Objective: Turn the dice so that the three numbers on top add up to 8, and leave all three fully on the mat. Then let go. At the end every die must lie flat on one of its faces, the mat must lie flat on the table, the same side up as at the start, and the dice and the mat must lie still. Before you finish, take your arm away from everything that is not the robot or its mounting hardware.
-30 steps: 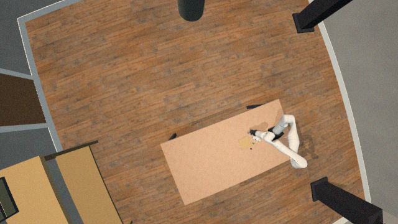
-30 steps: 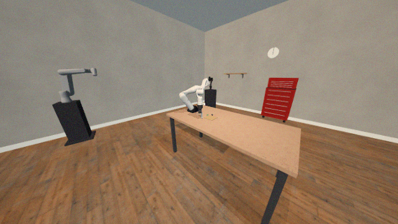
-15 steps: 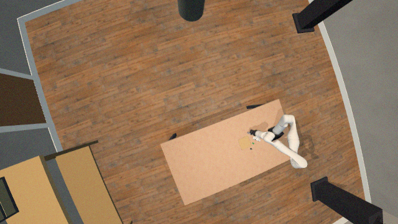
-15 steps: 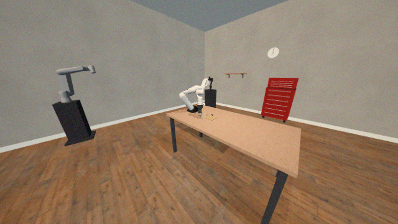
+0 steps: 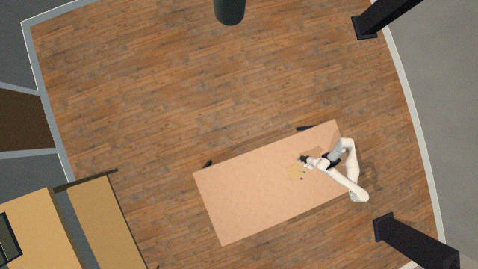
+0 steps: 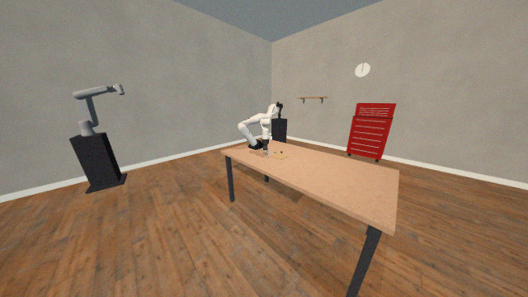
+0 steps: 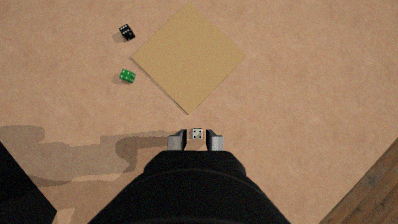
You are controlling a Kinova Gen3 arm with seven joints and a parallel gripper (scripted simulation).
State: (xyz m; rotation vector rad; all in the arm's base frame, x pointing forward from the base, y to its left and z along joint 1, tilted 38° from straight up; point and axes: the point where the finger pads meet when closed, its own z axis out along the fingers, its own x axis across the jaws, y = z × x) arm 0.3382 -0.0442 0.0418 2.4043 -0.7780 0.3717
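Now: hand 3 cm above the white die. From my hand the other things lie so: black die (1 cm ahead, 21 cm to the left, 3 cm below); green die (3 cm behind, 14 cm to the left, 3 cm below); tan mat (7 cm ahead, 11 cm to the left, 4 cm below).
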